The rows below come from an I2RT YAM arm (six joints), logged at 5 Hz.
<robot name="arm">
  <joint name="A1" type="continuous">
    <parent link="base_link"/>
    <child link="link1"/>
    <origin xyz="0 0 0.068" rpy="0 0 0"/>
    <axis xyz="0 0 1"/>
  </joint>
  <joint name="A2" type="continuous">
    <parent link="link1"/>
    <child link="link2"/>
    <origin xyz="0.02 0.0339 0.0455" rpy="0 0 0"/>
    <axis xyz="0 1 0"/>
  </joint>
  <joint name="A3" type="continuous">
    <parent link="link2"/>
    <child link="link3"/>
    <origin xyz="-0.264 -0.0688 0" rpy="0 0 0"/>
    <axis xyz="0 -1 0"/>
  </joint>
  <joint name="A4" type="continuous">
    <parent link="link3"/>
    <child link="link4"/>
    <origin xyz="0.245 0.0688 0.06" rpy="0 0 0"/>
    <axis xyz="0 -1 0"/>
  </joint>
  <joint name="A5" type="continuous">
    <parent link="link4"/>
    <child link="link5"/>
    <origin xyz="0.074 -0.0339 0.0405" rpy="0 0 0"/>
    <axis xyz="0 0 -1"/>
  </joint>
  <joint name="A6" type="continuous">
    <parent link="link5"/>
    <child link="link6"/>
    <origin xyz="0.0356 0 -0.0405" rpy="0 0 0"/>
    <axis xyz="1 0 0"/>
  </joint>
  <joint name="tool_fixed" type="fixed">
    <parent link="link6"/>
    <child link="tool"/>
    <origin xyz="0 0 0" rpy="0 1.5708 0"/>
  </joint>
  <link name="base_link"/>
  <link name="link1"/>
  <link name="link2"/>
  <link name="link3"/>
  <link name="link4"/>
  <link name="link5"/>
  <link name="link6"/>
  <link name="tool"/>
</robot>
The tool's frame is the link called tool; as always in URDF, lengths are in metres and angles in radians. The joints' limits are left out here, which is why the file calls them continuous.
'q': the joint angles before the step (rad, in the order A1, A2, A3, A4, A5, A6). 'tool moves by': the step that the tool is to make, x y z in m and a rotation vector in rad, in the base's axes. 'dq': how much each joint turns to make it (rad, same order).
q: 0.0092 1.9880 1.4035 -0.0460 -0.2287 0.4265
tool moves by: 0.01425 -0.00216 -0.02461 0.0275 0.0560 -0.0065
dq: -0.0062 0.0904 0.0492 -0.0092 -0.0167 0.0229
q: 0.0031 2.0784 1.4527 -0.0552 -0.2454 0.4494
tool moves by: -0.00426 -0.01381 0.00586 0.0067 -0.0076 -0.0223
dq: -0.0307 -0.0243 -0.0153 -0.0015 -0.0108 0.0001
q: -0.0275 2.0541 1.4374 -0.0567 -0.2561 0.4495
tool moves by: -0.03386 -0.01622 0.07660 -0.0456 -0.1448 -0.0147
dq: -0.0399 -0.2222 -0.0429 -0.0445 0.0014 -0.0476
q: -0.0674 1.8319 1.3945 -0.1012 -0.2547 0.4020
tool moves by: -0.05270 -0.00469 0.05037 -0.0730 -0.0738 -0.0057
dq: -0.0200 -0.2315 -0.0889 -0.0797 0.0201 -0.0676
